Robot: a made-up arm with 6 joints.
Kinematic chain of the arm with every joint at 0, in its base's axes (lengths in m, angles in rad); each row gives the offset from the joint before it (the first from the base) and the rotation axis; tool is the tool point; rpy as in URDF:
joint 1: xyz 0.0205 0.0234 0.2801 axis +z
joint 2: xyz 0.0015 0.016 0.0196 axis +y
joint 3: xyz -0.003 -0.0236 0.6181 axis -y
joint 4: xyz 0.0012 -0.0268 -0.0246 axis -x
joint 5: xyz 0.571 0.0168 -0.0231 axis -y
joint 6: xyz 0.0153 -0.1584 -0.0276 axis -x
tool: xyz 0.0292 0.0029 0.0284 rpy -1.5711 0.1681 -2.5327
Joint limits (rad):
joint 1: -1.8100..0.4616
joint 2: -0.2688..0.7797
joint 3: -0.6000..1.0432
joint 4: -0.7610..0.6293
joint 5: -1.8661..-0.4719
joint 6: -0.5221..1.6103
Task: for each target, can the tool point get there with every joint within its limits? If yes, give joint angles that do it. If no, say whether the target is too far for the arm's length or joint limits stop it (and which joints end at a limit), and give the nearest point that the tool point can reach.
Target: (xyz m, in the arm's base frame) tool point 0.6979 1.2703 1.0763
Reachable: no: too far | nearest point 0.8979 0.3860 0.9325 | short by 0.918 m
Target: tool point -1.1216 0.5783 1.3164
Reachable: no: too far | nearest point -0.1648 0.0989 1.4358 | short by 1.077 m
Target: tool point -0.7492 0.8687 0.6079
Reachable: no: joint limits stop it (at a limit: joint 1, joint 2, joint 3, joint 5, joint 6) | nearest point -0.2398 -0.2550 0.6269 | short by 1.234 m
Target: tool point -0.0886 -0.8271 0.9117
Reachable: yes | joints -1.4841 0.4397 0.6103 0.3163 -1.4738 0.1844
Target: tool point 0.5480 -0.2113 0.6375
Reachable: yes | joints -0.1760 0.1381 -0.1977 -0.1241 -1.6878 1.4270
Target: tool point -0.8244 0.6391 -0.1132
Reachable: no: joint limits stop it (at a limit: joint 1, joint 2, joint 3, joint 6) | nearest point -0.2218 -0.3322 0.1431 | short by 1.171 m
